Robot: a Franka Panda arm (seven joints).
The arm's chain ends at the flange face. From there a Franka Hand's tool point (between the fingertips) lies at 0.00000 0.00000 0.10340 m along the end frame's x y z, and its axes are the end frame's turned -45 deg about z.
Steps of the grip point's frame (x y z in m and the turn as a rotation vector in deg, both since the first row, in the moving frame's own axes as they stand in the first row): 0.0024 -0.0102 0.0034 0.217 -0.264 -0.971; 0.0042 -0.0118 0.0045 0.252 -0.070 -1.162; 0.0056 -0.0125 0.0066 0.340 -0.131 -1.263; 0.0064 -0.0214 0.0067 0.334 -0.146 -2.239; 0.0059 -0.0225 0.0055 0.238 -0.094 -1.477
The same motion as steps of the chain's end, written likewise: -0.0049 -0.0090 0.0034 -0.033 -0.340 -0.971; -0.0050 -0.0111 0.0045 0.129 -0.228 -1.162; -0.0043 -0.0125 0.0066 0.148 -0.333 -1.263; -0.0100 -0.0194 0.0067 0.133 -0.339 -2.239; -0.0113 -0.0199 0.0055 0.102 -0.235 -1.477
